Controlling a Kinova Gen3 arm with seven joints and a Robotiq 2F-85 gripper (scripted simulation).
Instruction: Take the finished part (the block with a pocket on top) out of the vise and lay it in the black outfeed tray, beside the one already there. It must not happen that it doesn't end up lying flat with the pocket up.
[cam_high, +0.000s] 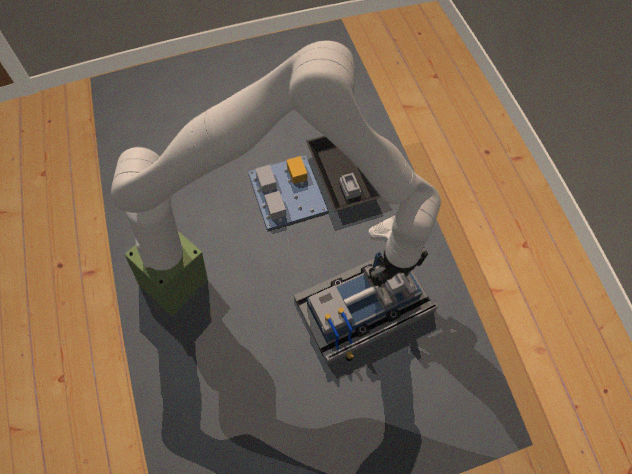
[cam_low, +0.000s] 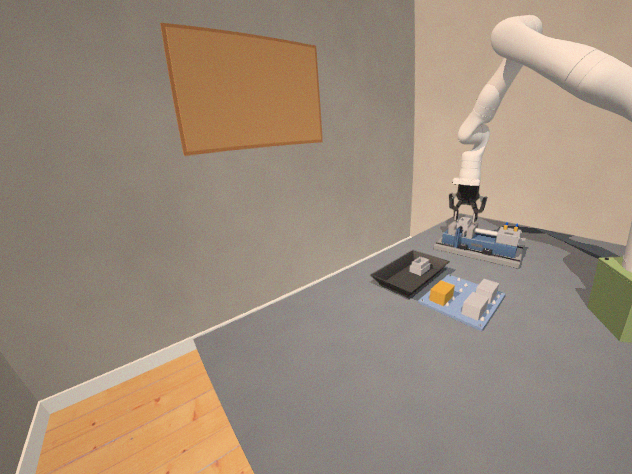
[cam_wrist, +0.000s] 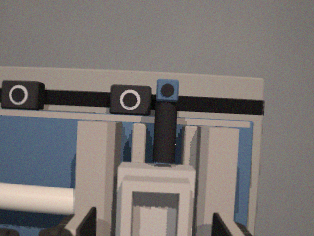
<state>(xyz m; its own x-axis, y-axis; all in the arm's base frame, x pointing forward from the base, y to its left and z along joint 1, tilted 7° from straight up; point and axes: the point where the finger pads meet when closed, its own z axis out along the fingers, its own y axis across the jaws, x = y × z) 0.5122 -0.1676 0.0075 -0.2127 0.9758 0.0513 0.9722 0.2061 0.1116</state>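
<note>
Now: hand 8 cm past the cylinder rod, 2 cm to the left of it and 4 cm above it. From my hand the other things lie so: vise: 7 cm behind, 1 cm to the right, 8 cm below; light blue fixture plate: 18 cm behind, 35 cm to the left, 12 cm below; tray floor: 2 cm behind, 36 cm to the left, 11 cm below.
</note>
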